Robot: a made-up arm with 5 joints.
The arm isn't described. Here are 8 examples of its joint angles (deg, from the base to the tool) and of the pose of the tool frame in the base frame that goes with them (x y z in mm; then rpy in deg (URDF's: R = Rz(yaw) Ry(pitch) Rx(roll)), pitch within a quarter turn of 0, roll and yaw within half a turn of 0).
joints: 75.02 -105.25 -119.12 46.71 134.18
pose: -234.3 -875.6 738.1 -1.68 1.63 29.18
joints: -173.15 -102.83 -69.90 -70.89 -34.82
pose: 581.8 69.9 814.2 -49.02 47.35 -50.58
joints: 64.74 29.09 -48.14 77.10 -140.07
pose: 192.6 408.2 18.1 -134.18 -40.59 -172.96
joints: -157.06 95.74 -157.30 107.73 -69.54
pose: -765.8 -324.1 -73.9 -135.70 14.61 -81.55
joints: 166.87 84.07 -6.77 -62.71 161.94
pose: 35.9 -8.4 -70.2 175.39 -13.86 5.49
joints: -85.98 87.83 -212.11 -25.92 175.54
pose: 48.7 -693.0 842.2 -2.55 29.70 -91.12
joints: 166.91 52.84 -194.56 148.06 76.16
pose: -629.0 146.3 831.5 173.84 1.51 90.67
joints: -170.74 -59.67 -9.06 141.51 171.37
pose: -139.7 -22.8 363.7 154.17 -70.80 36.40
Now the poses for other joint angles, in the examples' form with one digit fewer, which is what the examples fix.
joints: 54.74 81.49 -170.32 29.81 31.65
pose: 607 858 455 -138.8 -46.9 4.6
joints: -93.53 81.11 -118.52 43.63 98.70
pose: -53 -858 -150 173.9 -0.9 167.8
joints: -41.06 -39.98 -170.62 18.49 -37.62
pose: -506 441 1154 -7.5 9.6 100.7
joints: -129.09 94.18 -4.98 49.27 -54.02
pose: 204 251 158 -35.6 22.9 -10.6
